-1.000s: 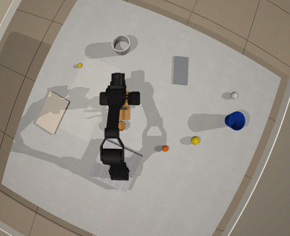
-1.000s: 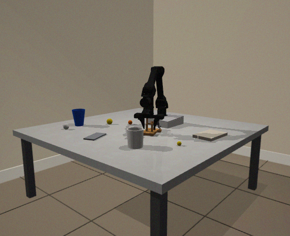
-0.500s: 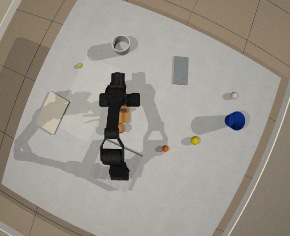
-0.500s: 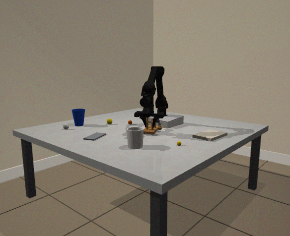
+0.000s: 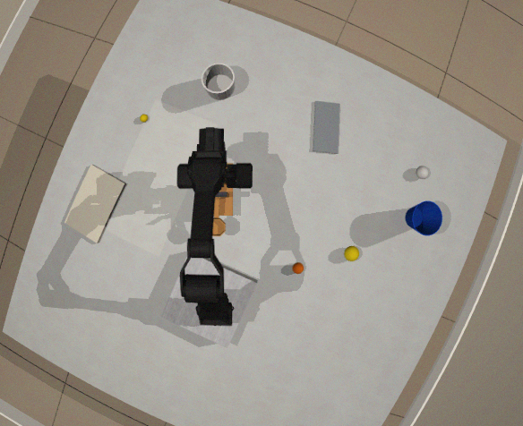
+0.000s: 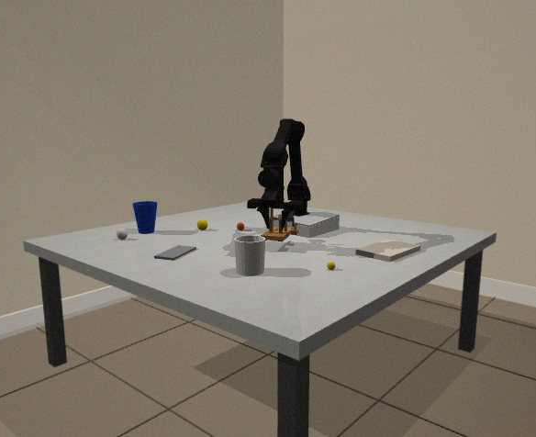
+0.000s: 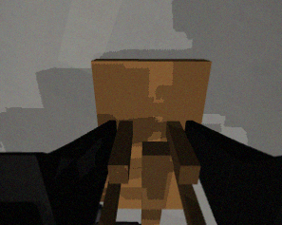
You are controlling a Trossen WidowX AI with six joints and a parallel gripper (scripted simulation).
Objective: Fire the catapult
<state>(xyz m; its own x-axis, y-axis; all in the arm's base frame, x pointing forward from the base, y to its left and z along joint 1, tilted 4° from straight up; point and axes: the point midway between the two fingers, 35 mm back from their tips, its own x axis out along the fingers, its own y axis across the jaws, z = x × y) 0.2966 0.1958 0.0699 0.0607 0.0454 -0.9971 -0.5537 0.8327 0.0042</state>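
Right now the orange ball is 320 mm to the right of my gripper tip, 80 mm behind it and 60 mm below it. From my gripper tip the other things lie so: small yellow ball (290 mm to the left, 60 mm below, 30 mm ahead); dark flat slab (300 mm ahead, 170 mm to the right, 70 mm below); white mug (230 mm ahead, 150 mm to the left, 40 mm below).
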